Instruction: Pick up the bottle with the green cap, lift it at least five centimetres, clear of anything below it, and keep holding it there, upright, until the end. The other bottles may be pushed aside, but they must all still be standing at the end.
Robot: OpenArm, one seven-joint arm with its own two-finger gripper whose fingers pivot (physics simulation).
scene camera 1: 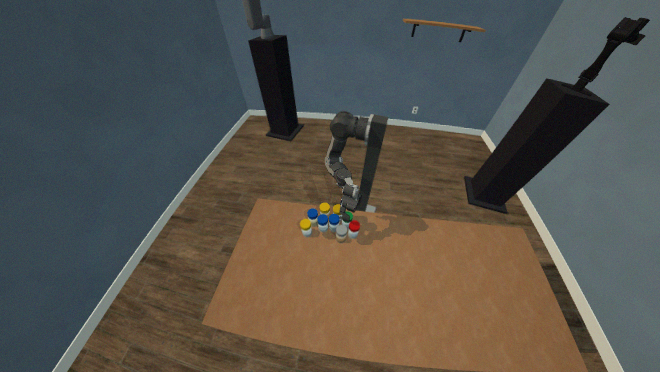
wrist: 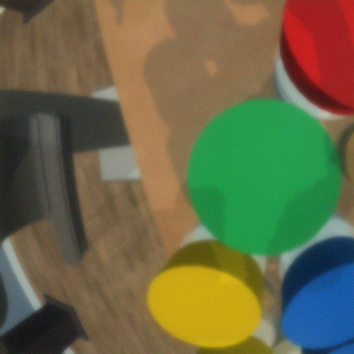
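Note:
The bottle with the green cap (scene camera 1: 349,216) (wrist: 265,177) stands upright on the brown mat among the other bottles. In the wrist view its cap is seen from above, and its body is mostly hidden. My gripper (scene camera 1: 345,213) is open and sits low at the bottle group, by the green cap and partly covering it in the scene view. In the wrist view one dark finger shows at the left, with a gap between it and the green cap; the other finger cannot be made out. Nothing is seen held.
A red-capped bottle (scene camera 1: 354,227) (wrist: 320,55), a yellow-capped bottle (scene camera 1: 337,209) (wrist: 205,307) and a blue-capped bottle (scene camera 1: 334,220) (wrist: 322,305) crowd the green one. A grey-topped bottle (scene camera 1: 341,231) stands in front. More yellow- and blue-capped bottles stand left on the mat (scene camera 1: 400,290).

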